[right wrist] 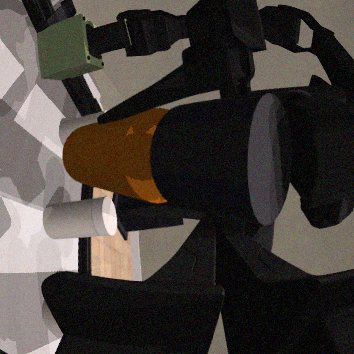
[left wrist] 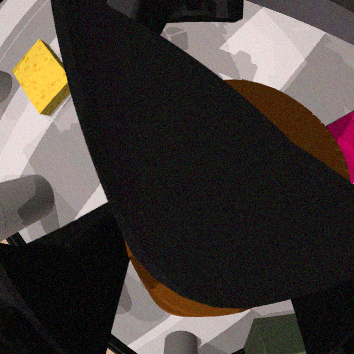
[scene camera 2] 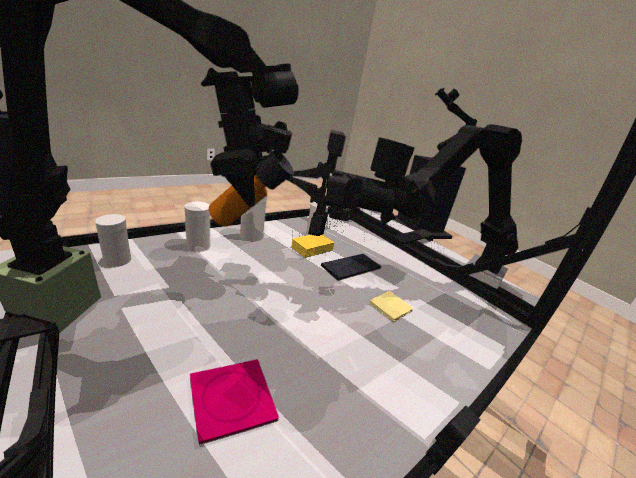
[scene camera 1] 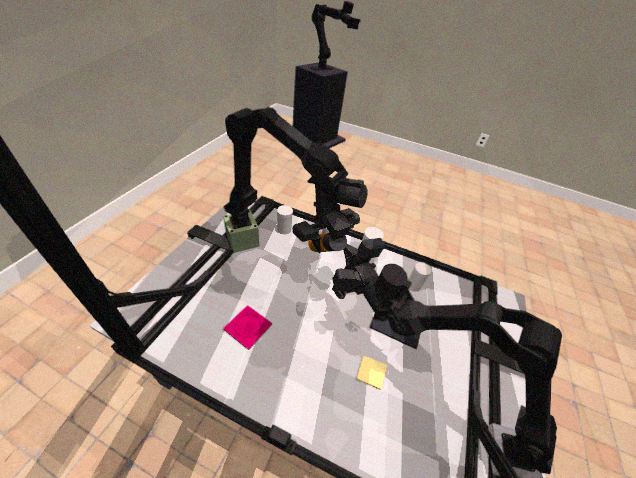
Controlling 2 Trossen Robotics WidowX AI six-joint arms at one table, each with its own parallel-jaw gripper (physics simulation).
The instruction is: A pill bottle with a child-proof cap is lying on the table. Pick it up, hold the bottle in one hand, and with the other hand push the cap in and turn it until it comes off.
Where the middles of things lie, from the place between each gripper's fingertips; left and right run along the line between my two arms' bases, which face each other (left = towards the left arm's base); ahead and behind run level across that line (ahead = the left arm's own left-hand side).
Right now my left hand is 20 mm to the right of the orange pill bottle (scene camera 2: 229,206), 10 mm below it and 10 mm short of it. The rest, counted from my left hand: dark tile (scene camera 2: 343,268) (270 mm to the right, 180 mm below, 50 mm ahead); then cap (scene camera 2: 274,169) (60 mm above, 30 mm to the right, 20 mm behind).
My right gripper is now 20 mm to the right of the cap, 20 mm past it and 10 mm below it. From my right hand the other things lie so: dark tile 240 mm below, 220 mm to the right, 40 mm ahead; orange pill bottle 70 mm to the left, 40 mm below.
